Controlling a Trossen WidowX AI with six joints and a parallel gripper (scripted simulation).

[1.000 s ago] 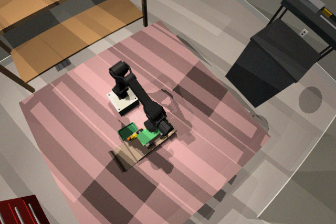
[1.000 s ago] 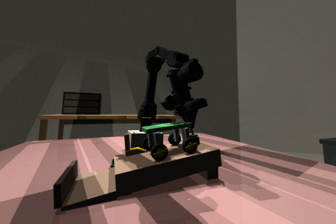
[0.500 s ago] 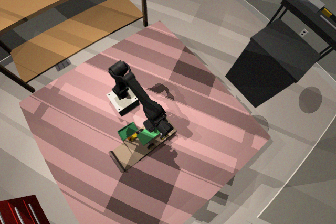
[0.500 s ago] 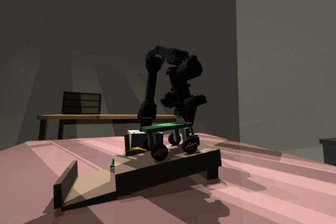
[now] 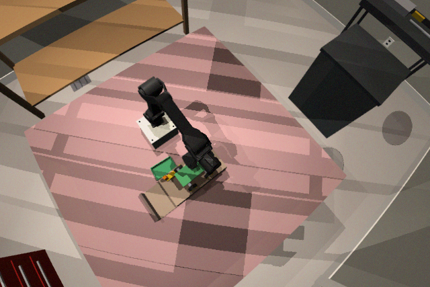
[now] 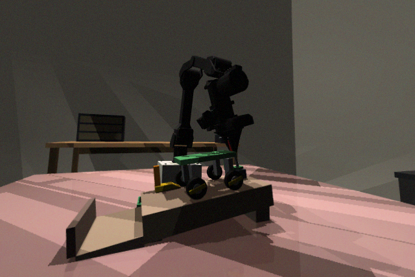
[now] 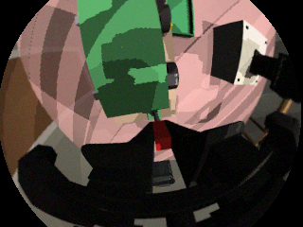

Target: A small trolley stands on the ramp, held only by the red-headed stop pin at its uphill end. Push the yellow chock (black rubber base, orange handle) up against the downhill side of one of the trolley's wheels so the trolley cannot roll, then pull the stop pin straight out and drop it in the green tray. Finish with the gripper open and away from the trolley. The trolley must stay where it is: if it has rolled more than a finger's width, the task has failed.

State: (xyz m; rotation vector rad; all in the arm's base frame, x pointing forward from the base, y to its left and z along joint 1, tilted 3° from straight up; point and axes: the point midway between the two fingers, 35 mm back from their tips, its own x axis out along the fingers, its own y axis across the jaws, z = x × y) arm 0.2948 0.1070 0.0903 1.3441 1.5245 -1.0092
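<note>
My gripper tip is 20 cm to the left of the green tray, 17 cm above it and 7 cm past it. Also, from my gripper tip: brown ramp 11 cm below, 9 cm to the right, 3 cm ahead; green-decked trolley 9 cm to the right, 5 cm below, 3 cm ahead; red-headed stop pin right at my gripper tip.
</note>
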